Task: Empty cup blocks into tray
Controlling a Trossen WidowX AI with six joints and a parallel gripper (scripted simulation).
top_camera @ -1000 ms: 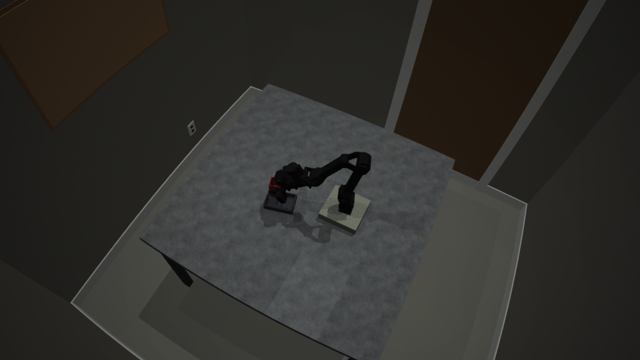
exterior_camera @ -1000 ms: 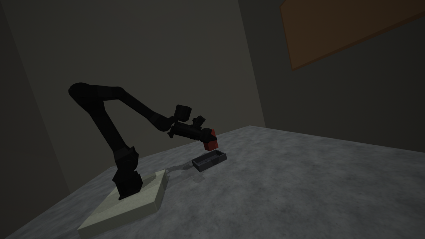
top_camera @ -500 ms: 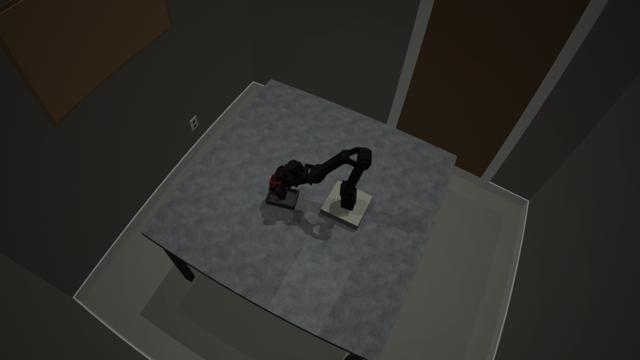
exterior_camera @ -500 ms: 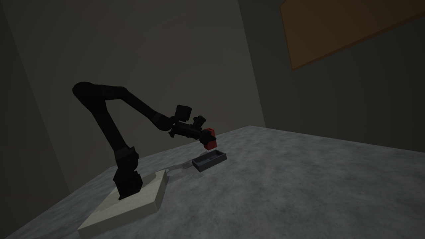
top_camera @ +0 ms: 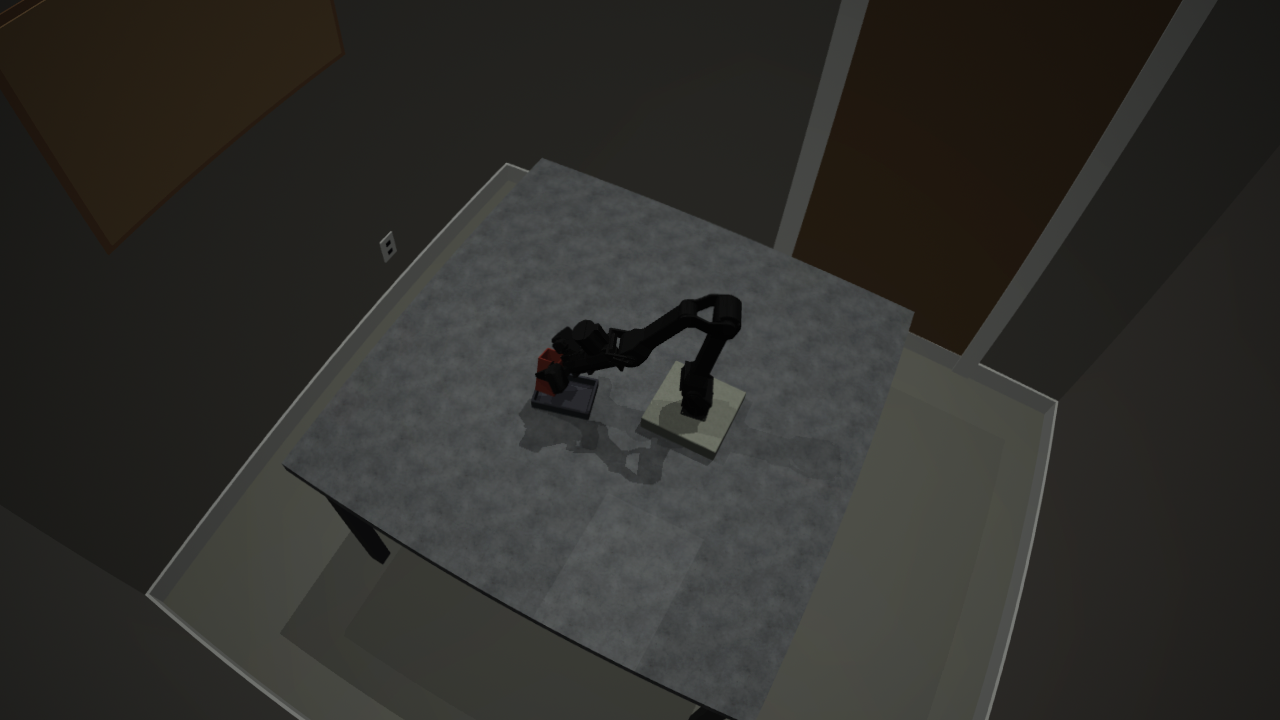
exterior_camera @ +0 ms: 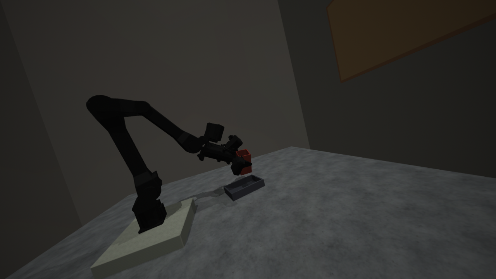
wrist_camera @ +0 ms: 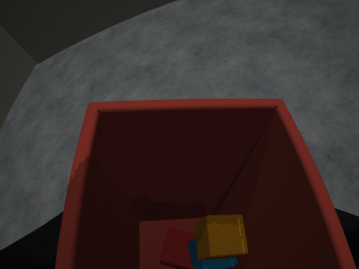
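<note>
Now: the orange block 3 cm behind my gripper tip and 1 cm to the right of it. The rest, counted from my gripper tip: red square cup (3 cm behind, 1 cm to the left, 2 cm below).
</note>
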